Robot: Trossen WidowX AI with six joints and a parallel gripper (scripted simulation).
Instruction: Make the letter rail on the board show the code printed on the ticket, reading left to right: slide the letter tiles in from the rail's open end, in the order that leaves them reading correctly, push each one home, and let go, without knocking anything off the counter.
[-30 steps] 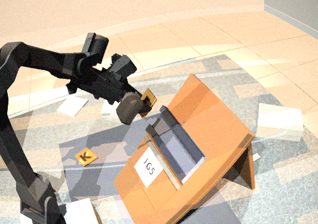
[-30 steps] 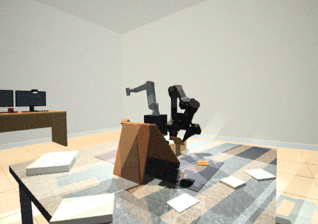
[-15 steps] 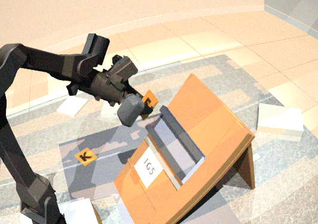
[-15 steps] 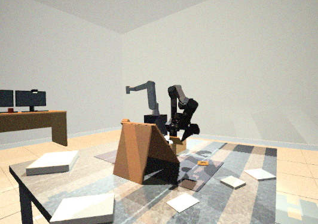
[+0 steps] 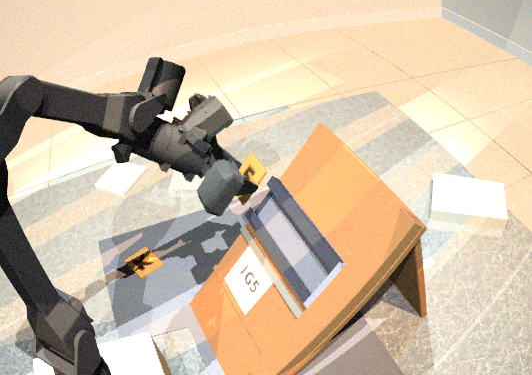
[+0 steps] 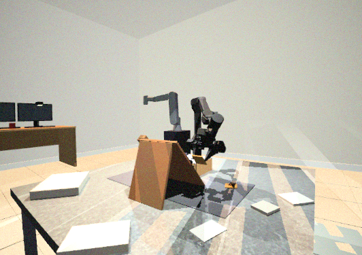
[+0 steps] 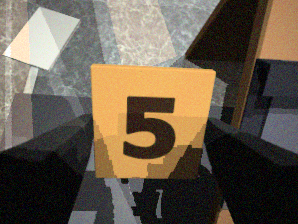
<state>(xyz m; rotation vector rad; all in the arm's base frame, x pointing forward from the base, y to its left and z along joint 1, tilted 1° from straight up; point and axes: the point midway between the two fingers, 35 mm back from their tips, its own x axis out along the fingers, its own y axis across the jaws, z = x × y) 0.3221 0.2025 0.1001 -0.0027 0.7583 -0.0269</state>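
Right now the white ticket is 60 mm behind my gripper tip, 120 mm to the right of it and 70 mm below it. Round my gripper tip: 5 tile right at my gripper tip; then dark mat 140 mm behind, 230 mm to the right, 170 mm below; then white block 430 mm ahead, 110 mm to the right, 160 mm below.
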